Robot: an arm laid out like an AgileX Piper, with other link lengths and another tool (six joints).
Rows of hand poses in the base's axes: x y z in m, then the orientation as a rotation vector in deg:
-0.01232, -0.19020, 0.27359, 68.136, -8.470, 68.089
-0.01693, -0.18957, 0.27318, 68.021, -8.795, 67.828
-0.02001, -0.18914, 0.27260, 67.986, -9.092, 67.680
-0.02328, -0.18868, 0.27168, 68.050, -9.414, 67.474
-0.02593, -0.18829, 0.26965, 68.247, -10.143, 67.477
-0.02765, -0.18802, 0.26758, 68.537, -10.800, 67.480
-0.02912, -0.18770, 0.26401, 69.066, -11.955, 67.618
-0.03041, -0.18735, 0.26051, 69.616, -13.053, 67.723
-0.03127, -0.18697, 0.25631, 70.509, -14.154, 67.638
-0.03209, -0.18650, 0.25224, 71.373, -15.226, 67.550
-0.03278, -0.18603, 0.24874, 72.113, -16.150, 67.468
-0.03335, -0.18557, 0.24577, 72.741, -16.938, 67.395
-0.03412, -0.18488, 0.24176, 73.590, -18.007, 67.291
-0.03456, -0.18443, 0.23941, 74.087, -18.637, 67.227
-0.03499, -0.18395, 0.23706, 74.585, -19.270, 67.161
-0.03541, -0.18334, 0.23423, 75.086, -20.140, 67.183
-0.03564, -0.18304, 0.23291, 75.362, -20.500, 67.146
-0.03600, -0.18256, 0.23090, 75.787, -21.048, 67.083
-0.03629, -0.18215, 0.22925, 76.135, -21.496, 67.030
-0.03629, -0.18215, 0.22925, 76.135, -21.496, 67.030
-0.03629, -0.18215, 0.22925, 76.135, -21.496, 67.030
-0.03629, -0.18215, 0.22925, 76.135, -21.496, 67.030
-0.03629, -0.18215, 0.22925, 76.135, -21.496, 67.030
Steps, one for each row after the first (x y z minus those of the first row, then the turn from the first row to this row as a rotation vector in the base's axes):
-0.00461, 0.00063, -0.00041, 0.031, -0.115, -0.380
-0.00769, 0.00106, -0.00099, 0.128, -0.233, -0.637
-0.01096, 0.00152, -0.00191, 0.308, -0.295, -0.925
-0.01361, 0.00191, -0.00394, 0.826, -0.641, -1.189
-0.01533, 0.00218, -0.00601, 1.382, -0.903, -1.395
-0.01680, 0.00250, -0.00958, 2.397, -1.421, -1.643
-0.01809, 0.00285, -0.01308, 3.396, -1.878, -1.881
-0.01895, 0.00323, -0.01728, 4.644, -2.093, -2.172
-0.01977, 0.00370, -0.02135, 5.855, -2.302, -2.454
-0.02046, 0.00417, -0.02485, 6.896, -2.481, -2.697
-0.02103, 0.00463, -0.02782, 7.782, -2.634, -2.904
-0.02180, 0.00532, -0.03183, 8.982, -2.840, -3.183
-0.02224, 0.00577, -0.03418, 9.688, -2.961, -3.347
-0.02267, 0.00625, -0.03653, 10.396, -3.083, -3.511
-0.02309, 0.00686, -0.03936, 11.240, -3.385, -3.697
-0.02332, 0.00716, -0.04068, 11.638, -3.458, -3.790
-0.02368, 0.00764, -0.04269, 12.247, -3.563, -3.933
-0.02397, 0.00805, -0.04434, 12.745, -3.649, -4.049
-0.02397, 0.00805, -0.04434, 12.745, -3.649, -4.049
-0.02397, 0.00805, -0.04434, 12.745, -3.649, -4.049
-0.02397, 0.00805, -0.04434, 12.745, -3.649, -4.049
-0.02397, 0.00805, -0.04434, 12.745, -3.649, -4.049

